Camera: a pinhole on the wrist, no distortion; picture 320 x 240 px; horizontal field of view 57.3 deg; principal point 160.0 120.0 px. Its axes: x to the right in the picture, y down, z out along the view. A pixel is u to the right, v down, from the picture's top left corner.
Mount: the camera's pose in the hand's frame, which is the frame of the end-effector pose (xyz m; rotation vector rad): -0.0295 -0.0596 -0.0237 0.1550 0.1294 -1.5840
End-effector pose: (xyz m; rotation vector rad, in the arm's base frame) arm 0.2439 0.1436 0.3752 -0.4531 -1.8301 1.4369
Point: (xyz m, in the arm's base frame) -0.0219 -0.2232 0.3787
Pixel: 114 97
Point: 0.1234 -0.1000 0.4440
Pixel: 171 90
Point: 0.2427 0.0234 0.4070
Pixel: 128 10
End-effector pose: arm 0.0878 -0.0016 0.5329 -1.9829 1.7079 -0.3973
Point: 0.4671 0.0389 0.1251
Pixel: 128 174
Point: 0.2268 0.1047 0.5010
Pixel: 209 33
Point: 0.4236 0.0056 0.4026
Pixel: 243 210
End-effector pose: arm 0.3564 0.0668 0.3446 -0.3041 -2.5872 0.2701
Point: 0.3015 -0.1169 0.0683
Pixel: 161 30
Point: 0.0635 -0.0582 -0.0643
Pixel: 109 152
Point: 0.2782 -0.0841 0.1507
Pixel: 165 84
